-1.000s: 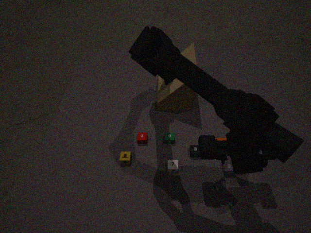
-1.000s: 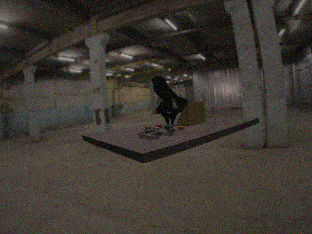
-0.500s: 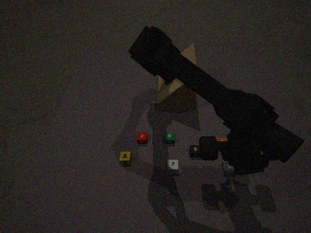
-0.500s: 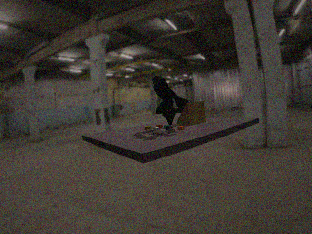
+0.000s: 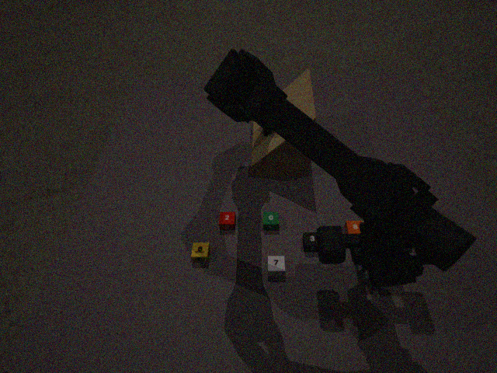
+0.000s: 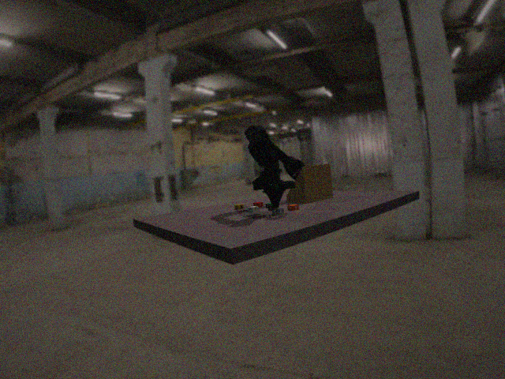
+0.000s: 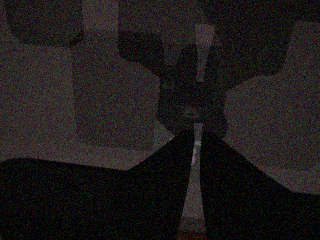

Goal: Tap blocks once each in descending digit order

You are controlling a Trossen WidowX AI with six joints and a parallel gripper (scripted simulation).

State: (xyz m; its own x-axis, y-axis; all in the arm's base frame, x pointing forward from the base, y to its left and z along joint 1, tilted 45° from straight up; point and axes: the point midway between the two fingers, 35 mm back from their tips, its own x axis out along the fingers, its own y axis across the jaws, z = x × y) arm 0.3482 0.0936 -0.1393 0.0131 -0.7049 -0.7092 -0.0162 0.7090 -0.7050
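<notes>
Right now the grey block is 10 mm behind my gripper tip and 10 mm below it. From my gripper tip the other things lie so: white block 10 mm behind, 160 mm to the right, 10 mm below; then orange block 90 mm behind, 10 mm below; then black block 60 mm behind, 90 mm to the right, 10 mm below.
</notes>
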